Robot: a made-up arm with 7 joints.
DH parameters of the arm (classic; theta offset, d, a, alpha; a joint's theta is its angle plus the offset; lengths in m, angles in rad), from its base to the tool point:
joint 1: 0 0.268 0 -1.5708
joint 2: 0 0 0 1.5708
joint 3: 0 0.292 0.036 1.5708
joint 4: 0 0 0.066 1.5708
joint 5: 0 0.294 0 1.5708
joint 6: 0 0 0.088 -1.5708
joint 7: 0 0.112 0 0
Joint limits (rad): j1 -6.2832..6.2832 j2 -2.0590..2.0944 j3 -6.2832..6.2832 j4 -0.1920..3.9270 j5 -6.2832..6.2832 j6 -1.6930..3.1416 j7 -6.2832..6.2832
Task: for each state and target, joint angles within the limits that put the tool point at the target. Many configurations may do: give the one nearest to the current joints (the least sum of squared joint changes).
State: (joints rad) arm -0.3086 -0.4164 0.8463 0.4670 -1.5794 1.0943 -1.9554
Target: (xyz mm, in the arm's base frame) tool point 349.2 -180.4 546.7
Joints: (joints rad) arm -0.7291 -0.2562 0.3720 1.1115 -1.6958 1.1688 -1.9554
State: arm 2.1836 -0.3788 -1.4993 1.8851 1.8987 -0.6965 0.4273
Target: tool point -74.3 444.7 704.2
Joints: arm 2.6395 0.3702 -0.9884 2.0724 1.8295 -0.2496 0.4273
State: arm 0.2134 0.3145 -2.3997 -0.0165 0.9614 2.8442 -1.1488
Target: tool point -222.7 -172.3 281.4
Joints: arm -0.0991 -0.3280 -2.8847 0.6204 1.3557 2.2806 -1.1488
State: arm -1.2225 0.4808 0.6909 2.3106 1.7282 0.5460 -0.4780
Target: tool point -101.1 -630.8 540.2
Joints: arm -1.8521 0.6669 0.3492 2.2407 1.7324 0.3806 -0.4780
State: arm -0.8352 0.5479 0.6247 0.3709 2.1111 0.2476 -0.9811
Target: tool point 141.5 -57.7 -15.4
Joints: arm -0.8605 1.0202 0.3603 0.6142 2.0461 0.3023 -0.9811
